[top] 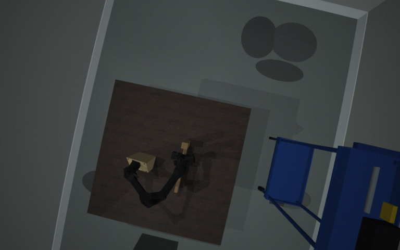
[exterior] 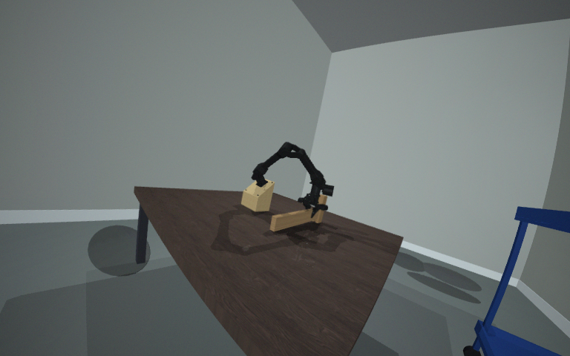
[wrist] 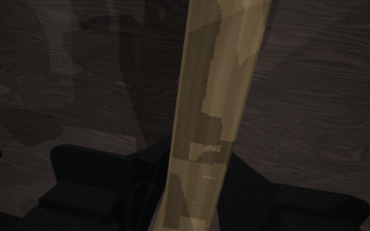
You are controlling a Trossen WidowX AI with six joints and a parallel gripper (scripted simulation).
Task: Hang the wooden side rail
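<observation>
Right now the headboard post is 20 mm behind my gripper tip, 100 mm to the left of it and 40 mm above it.
</observation>
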